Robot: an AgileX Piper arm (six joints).
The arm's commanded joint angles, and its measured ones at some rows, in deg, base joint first. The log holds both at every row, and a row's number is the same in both.
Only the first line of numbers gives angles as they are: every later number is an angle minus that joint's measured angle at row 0.
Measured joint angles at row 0: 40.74, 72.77, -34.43, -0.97, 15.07, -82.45
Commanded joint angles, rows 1 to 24: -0.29, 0.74, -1.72, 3.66, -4.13, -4.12; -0.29, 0.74, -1.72, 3.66, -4.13, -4.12; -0.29, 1.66, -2.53, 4.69, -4.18, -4.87; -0.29, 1.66, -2.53, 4.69, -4.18, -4.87; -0.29, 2.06, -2.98, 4.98, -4.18, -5.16; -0.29, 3.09, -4.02, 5.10, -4.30, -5.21; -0.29, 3.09, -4.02, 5.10, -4.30, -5.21; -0.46, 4.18, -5.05, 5.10, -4.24, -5.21; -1.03, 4.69, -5.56, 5.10, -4.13, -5.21; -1.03, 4.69, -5.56, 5.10, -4.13, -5.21; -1.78, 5.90, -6.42, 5.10, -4.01, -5.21; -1.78, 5.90, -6.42, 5.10, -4.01, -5.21; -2.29, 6.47, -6.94, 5.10, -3.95, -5.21; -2.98, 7.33, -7.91, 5.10, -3.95, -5.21; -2.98, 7.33, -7.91, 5.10, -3.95, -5.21; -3.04, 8.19, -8.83, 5.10, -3.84, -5.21; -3.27, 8.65, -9.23, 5.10, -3.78, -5.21; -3.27, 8.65, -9.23, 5.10, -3.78, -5.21; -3.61, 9.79, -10.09, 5.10, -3.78, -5.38; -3.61, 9.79, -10.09, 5.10, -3.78, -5.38; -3.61, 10.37, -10.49, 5.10, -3.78, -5.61; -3.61, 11.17, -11.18, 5.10, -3.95, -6.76; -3.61, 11.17, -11.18, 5.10, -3.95, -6.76; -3.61, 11.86, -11.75, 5.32, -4.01, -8.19
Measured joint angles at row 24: -3.27, 11.57, -10.15, 4.69, -0.12, -5.84
